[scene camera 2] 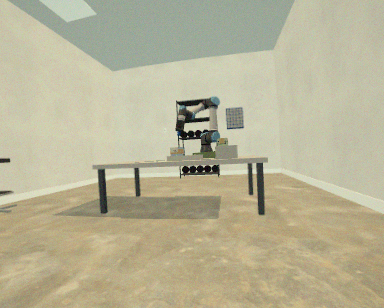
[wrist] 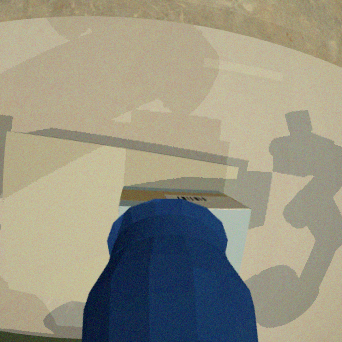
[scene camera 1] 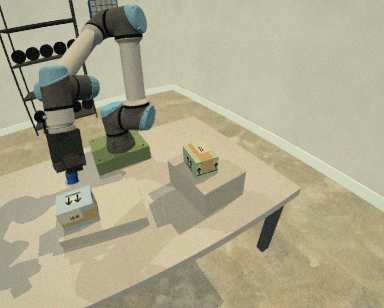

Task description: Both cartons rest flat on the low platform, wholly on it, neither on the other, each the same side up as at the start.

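Pixels of known places: hand, tool point: (scene camera 2: 178, 135) (wrist: 167, 250) (scene camera 1: 73, 181); arm's base, link origin: (scene camera 2: 206, 152) (scene camera 1: 121, 145).
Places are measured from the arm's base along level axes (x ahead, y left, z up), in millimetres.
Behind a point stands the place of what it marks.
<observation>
A pale blue carton (scene camera 1: 77, 207) @[z 63, x 358, y -332 mm] (scene camera 2: 177, 151) @[z 20, x 364, y -332 mm] (wrist: 240, 225) @[z 64, x 328, y -395 mm] with orange tape lies flat near one end of the low platform (scene camera 1: 122, 200) @[z -24, x 342, y -172 mm] (wrist: 60, 200) @[z -24, x 372, y -197 mm]. Two arrows show on its top and a barcode label on a side. I cannot tell if its outer edge is wholly on the platform. A green carton (scene camera 1: 201, 161) @[z 120, x 515, y 83 mm] (scene camera 2: 222, 142) @[z 81, x 529, y 107 mm] with orange tape and up arrows on its sides sits flat on a taller grey block (scene camera 1: 222, 192) @[z 9, x 596, y 109 mm] (scene camera 2: 226, 151) @[z -6, x 599, y 128 mm]. My blue suction cup (scene camera 1: 73, 181) (scene camera 2: 179, 133) (wrist: 167, 217) is off and empty, above the pale blue carton with a gap; in the wrist view it hides much of that carton's top.
The arm stands on a green base (scene camera 1: 122, 159) @[z -23, x 88, y -42 mm], behind and between the platform and the taller block. The table (scene camera 1: 175, 127) @[z -72, x -68, y 412 mm] (scene camera 2: 150, 163) @[z -81, x 574, y -576 mm] carries them all; its edge runs in front of both. A black shelf rack (scene camera 1: 40, 26) (scene camera 2: 192, 102) stands behind the table.
</observation>
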